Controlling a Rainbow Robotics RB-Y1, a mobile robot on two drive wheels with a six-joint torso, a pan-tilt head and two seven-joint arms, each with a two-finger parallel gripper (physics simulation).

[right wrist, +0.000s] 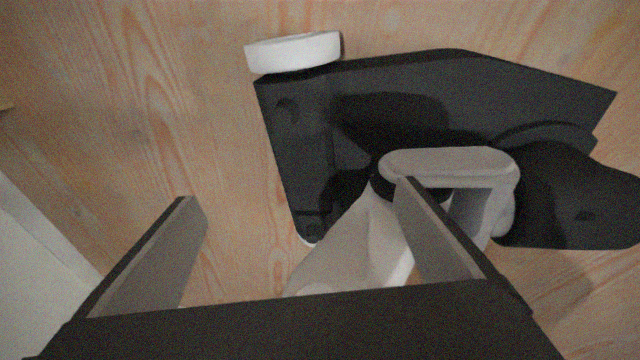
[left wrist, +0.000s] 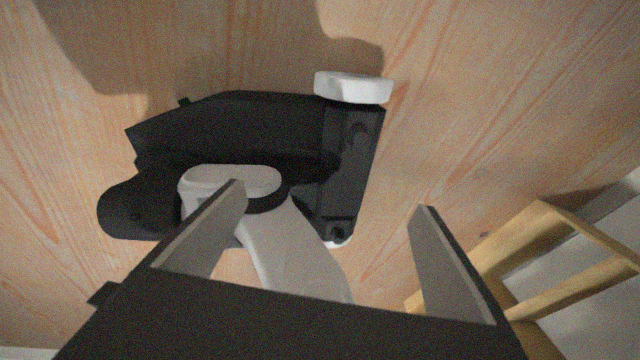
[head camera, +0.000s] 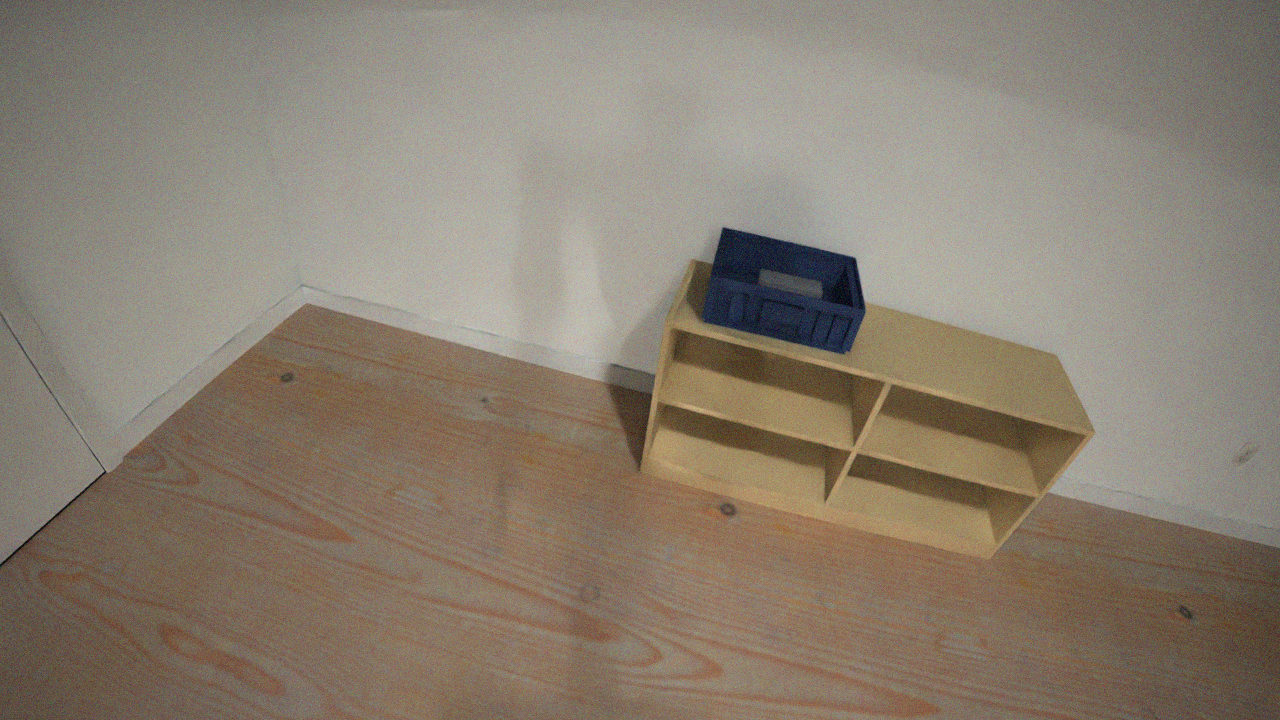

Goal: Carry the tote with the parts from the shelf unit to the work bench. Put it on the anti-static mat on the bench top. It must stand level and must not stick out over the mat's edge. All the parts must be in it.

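Places are measured from the robot's base along level axes (x right, y ahead, z up), in centimetres.
Where they show: left gripper, fingertip midpoint: (left wrist: 327, 203); right gripper, fingertip midpoint: (right wrist: 299, 199).
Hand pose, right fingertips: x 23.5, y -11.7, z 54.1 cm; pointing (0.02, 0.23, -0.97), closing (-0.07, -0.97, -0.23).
Observation:
After its pixels a point has its place.
A dark blue tote (head camera: 778, 317) {x 47.7, y 107.2, z 68.1 cm} stands level on the left part of the top of the light wooden shelf unit (head camera: 975, 358) {x 111.1, y 106.7, z 61.1 cm} in the head view. A grey part (head camera: 790, 283) {x 56.2, y 127.5, z 66.8 cm} shows inside it; the rest of its floor is hidden by the near wall. Part of the shelf unit (left wrist: 570, 290) {x 46.5, y 113.5, z 34.5 cm} also shows at the right of the left wrist view. My left gripper (left wrist: 327, 203) {x -25.0, y -11.4, z 54.1 cm} is open and empty, above the floor and the robot's base. My right gripper (right wrist: 299, 199) {x 23.5, y -11.7, z 54.1 cm} is open and empty in the same way. Both are apart from the tote. The work bench and the mat do not show.
A white wall (head camera: 429, 179) {x -60.0, y 176.1, z 68.9 cm} runs behind the shelf unit. A corner of the room is at the left, with part of a door (head camera: 35, 447) {x -162.6, y 78.1, z 24.5 cm} at the left edge. The wooden floor (head camera: 402, 537) {x -50.5, y 80.0, z 0.1 cm} lies in front. The robot's dark base (left wrist: 250, 125) {x -16.9, y -25.4, z 16.9 cm} (right wrist: 400, 100) {x 16.4, y -21.7, z 16.9 cm} shows below the grippers.

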